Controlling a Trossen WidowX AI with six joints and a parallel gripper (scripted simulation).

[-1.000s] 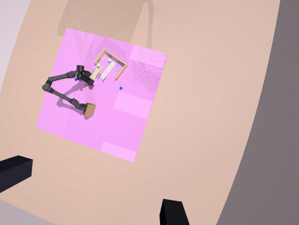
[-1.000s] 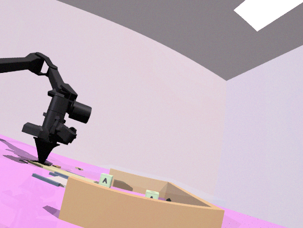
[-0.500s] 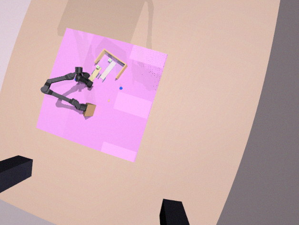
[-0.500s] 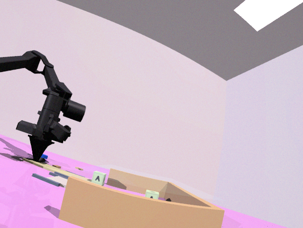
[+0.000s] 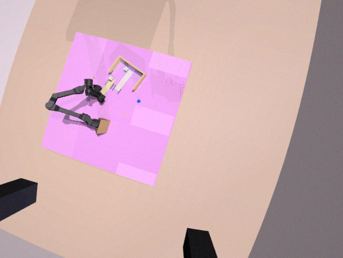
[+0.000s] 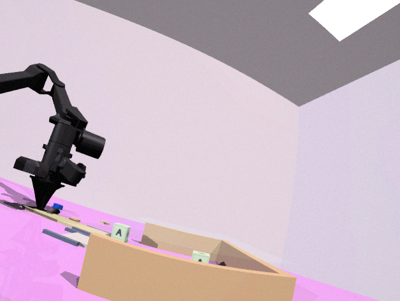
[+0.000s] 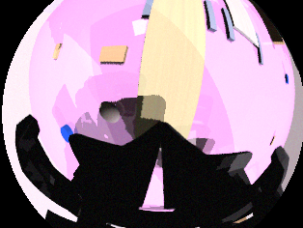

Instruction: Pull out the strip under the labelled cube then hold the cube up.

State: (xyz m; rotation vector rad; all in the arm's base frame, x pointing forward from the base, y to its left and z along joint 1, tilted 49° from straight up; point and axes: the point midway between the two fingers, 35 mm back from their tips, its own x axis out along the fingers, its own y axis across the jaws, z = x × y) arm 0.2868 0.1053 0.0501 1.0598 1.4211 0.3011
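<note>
The cream strip lies 8 cm ahead of my gripper tip and 4 cm to the right of it.
</note>
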